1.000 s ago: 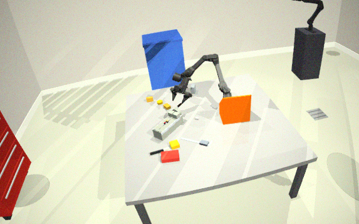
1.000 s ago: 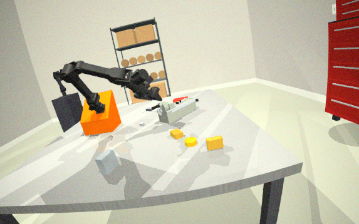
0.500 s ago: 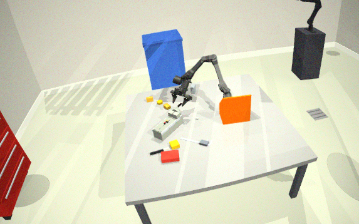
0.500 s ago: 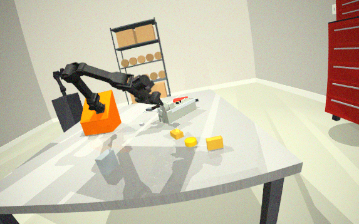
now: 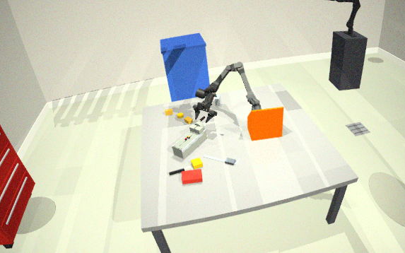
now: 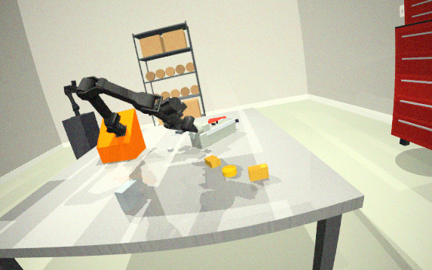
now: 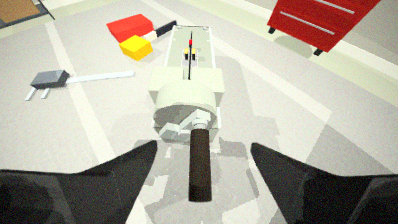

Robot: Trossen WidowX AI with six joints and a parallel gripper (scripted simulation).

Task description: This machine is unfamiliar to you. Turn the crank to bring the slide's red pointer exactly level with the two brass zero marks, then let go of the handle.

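The dark brown crank handle is 10 mm to the right of my gripper tip, 10 mm behind it and 10 mm above it. From my gripper tip the other things lie so: yellow block: 340 mm to the left, 90 mm below, 60 mm ahead; grey cube: 390 mm to the right, 160 mm behind, 70 mm below; red pointer: 160 mm to the left, 110 mm ahead, 20 mm below.
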